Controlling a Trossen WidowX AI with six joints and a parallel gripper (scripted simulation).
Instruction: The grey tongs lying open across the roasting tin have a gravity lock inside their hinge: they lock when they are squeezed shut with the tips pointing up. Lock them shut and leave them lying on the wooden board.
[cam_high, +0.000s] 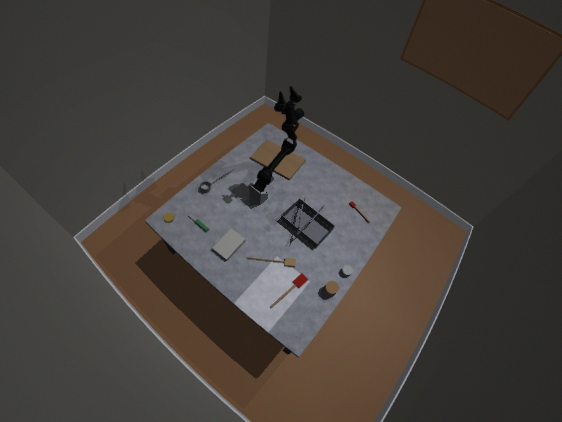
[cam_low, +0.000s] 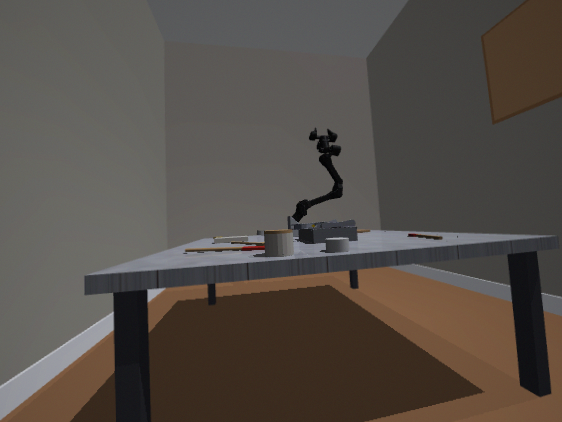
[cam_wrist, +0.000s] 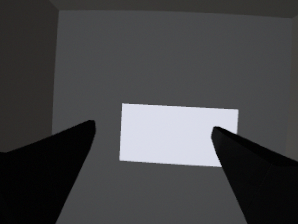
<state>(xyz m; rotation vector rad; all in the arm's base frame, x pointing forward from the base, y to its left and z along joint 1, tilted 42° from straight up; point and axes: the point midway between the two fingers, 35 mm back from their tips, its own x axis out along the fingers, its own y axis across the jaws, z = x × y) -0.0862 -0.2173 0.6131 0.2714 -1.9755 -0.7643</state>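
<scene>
Right now the roasting tin is 40 cm ahead of my gripper tip, 24 cm to the right of it and 71 cm below it. Also, from my gripper tip: wooden board: 7 cm behind, 13 cm to the left, 73 cm below; green-handled tool: 20 cm behind, 64 cm to the right, 73 cm below; beige block: 7 cm ahead, 65 cm to the right, 73 cm below.
</scene>
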